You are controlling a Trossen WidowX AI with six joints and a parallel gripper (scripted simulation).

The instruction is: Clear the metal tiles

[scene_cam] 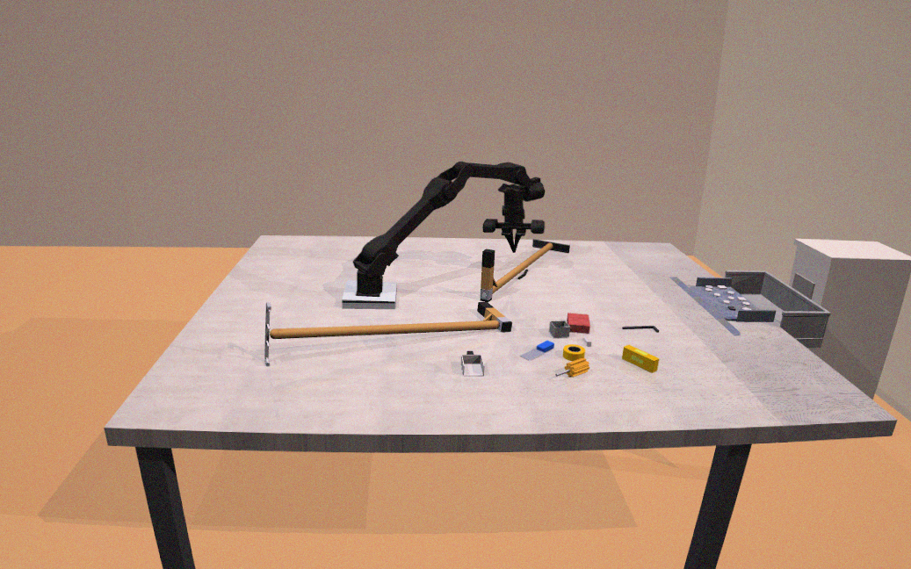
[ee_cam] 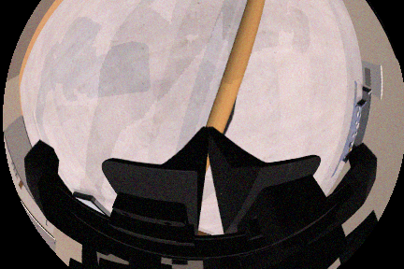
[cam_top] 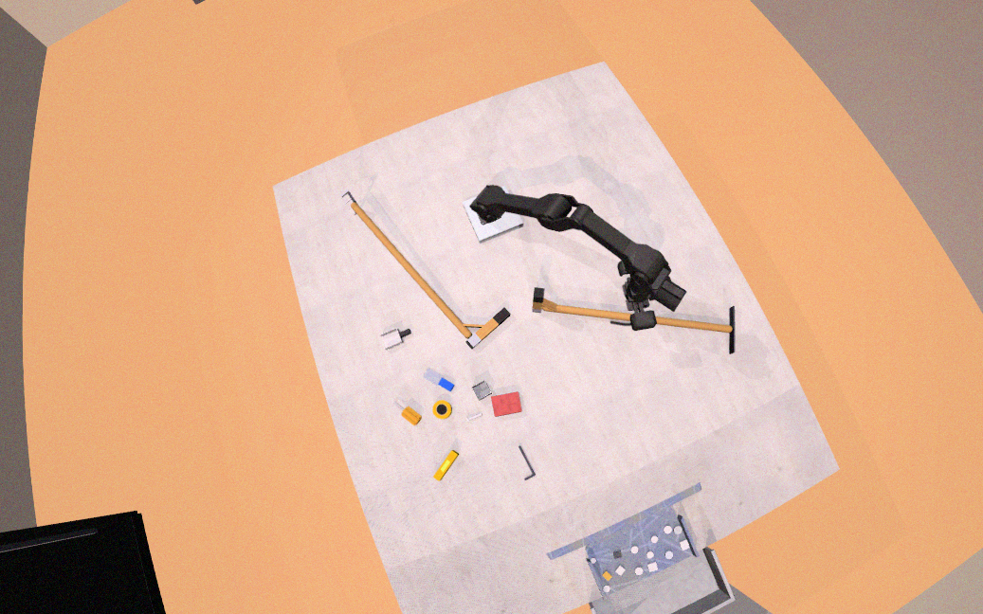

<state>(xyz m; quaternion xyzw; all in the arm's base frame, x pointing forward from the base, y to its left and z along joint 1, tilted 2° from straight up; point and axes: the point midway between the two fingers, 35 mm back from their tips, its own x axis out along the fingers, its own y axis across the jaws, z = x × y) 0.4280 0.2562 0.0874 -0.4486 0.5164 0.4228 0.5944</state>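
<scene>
My gripper tip is now 3 cm short of the long scraper, 1 cm to the right of it and 1 cm above it. The rest, counted from my gripper tip: grey box 5 cm ahead, 46 cm to the right, 6 cm below; then hex key 30 cm ahead, 43 cm to the right, 7 cm below; then red block 11 cm ahead, 42 cm to the right, 6 cm below.
</scene>
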